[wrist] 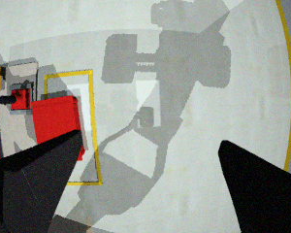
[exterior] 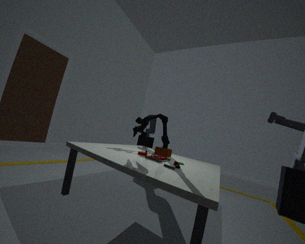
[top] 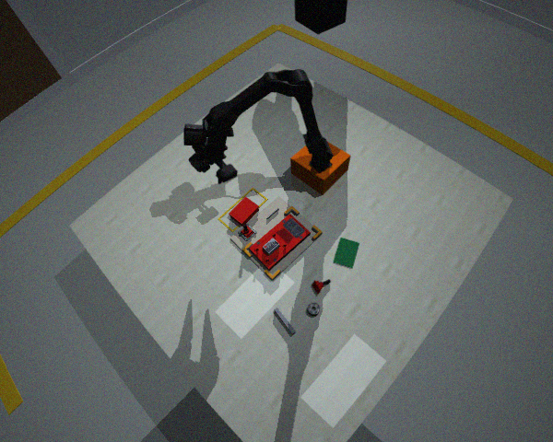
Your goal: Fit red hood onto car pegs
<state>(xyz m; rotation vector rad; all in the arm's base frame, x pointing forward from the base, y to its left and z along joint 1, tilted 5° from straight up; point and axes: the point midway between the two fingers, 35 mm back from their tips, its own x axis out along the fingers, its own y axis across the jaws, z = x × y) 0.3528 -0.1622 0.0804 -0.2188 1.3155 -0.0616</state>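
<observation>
Now: gripper tip 4 cm past the red hood, 12 cm to the right of it and 14 cm above it. The rest, counted from my gripper tip: grey bar (8 cm ahead, 53 cm to the left, 15 cm below); then grey engine block (3 cm behind, 31 cm to the left, 13 cm below); then green card (23 cm behind, 47 cm to the left, 16 cm below).
</observation>
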